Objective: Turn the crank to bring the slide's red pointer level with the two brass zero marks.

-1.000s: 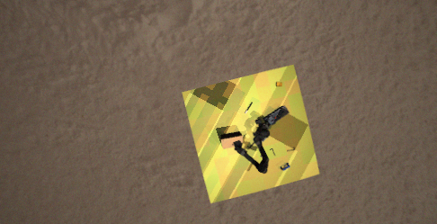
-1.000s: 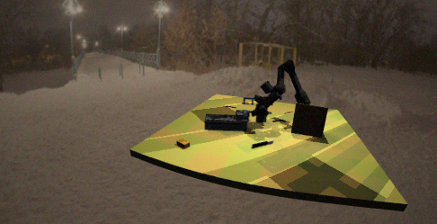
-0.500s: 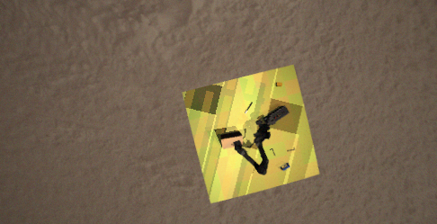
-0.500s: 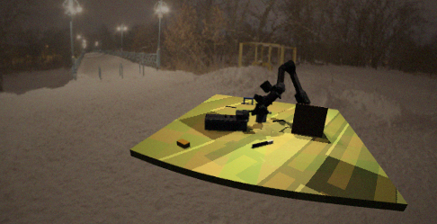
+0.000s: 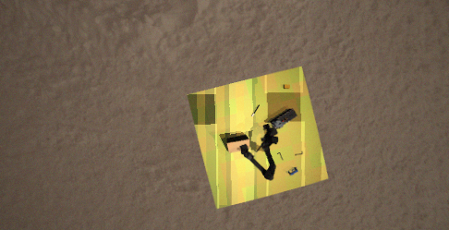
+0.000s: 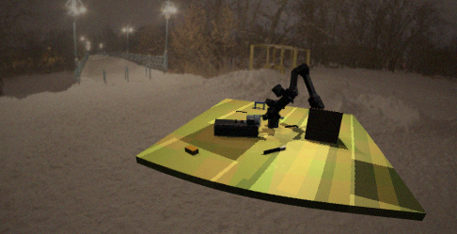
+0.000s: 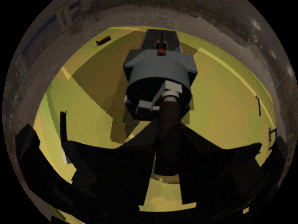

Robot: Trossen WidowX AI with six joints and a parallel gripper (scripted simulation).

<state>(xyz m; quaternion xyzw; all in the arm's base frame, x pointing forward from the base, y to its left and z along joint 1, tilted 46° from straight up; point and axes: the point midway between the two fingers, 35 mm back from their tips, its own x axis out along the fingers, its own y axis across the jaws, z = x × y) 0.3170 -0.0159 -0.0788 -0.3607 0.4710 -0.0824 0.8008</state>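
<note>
Now: the red pointer 120 mm ahead of my gripper tip, 30 mm to the left of it and 10 mm below it. From my gripper tip the other things lie so: black stick 100 mm behind, 210 mm to the left, 80 mm below; then crank handle 20 mm behind, 20 mm above; then grey block 70 mm behind, 140 mm to the right, 60 mm below.
</note>
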